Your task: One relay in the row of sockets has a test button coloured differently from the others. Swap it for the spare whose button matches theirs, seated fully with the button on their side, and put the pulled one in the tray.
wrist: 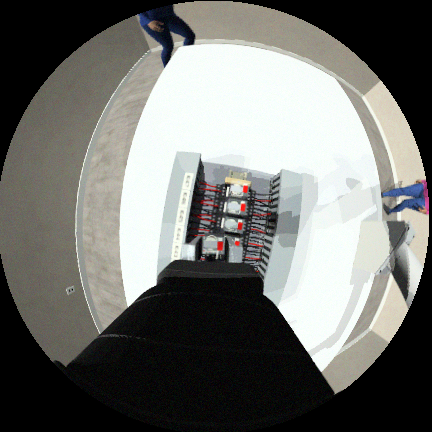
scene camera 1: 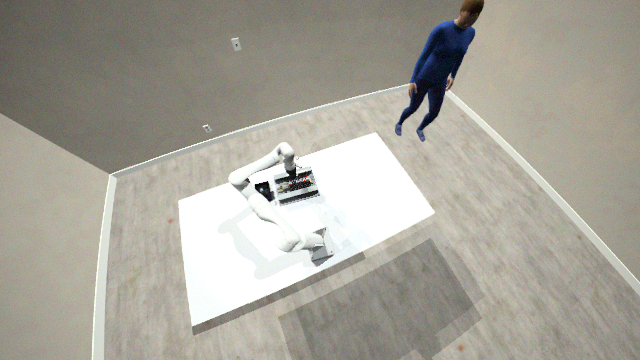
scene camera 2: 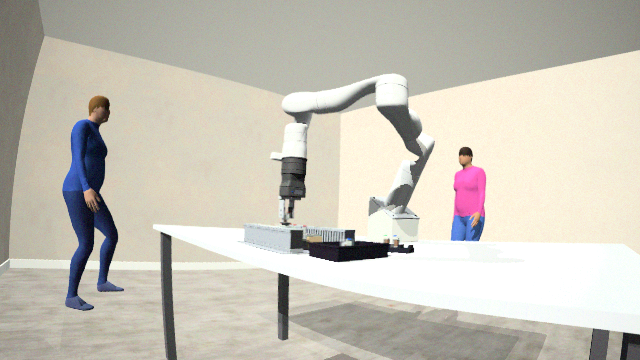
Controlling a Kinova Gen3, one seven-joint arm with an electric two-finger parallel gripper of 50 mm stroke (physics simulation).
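Seen in the pictures: gripper, fingertip midpoint: (wrist: 213,244) (scene camera 1: 296,177) (scene camera 2: 286,218); arm's base at its link origin: (wrist: 396,254) (scene camera 1: 317,241) (scene camera 2: 393,208).
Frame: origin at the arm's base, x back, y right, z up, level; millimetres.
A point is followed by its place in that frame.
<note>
In the wrist view my gripper (wrist: 213,244) {x -506, y 62, z -50 mm} (scene camera 2: 285,222) {x -506, y 62, z -50 mm} is shut on a relay (wrist: 213,244) {x -506, y 65, z -32 mm} with a clear case and a red button, its button on the right. Three relays with red buttons (wrist: 238,190) {x -471, y 137, z -70 mm} (wrist: 235,206) {x -476, y 113, z -70 mm} (wrist: 233,225) {x -478, y 86, z -70 mm} stand in the row of sockets beyond it. A small red patch shows by the right finger. The sockets under the held relay are hidden, so its seating cannot be told. The black tray (scene camera 2: 348,252) {x -589, y -260, z -118 mm} (scene camera 1: 270,196) {x -470, y -172, z -113 mm} holds a relay with a blue button (scene camera 2: 347,242) {x -555, y -227, z -99 mm}. Two spares, green-topped (scene camera 2: 386,239) {x -361, y -208, z -102 mm} and blue-topped (scene camera 2: 395,240) {x -359, y -237, z -104 mm}, stand in a black holder (scene camera 2: 409,249) {x -358, y -285, z -127 mm}.
Grey slotted wire ducts (wrist: 176,200) {x -564, y 122, z -75 mm} (wrist: 291,200) {x -380, y 127, z -75 mm} (scene camera 2: 272,238) {x -600, y 3, z -107 mm} flank the row, with red and black wires between. A beige block (wrist: 238,179) (scene camera 2: 314,239) ends the row. The white table (scene camera 1: 380,200) {x -85, y 591, z -139 mm} carries everything. One person in blue (scene camera 1: 440,55) and one in pink (scene camera 2: 470,185) stand beyond the table.
</note>
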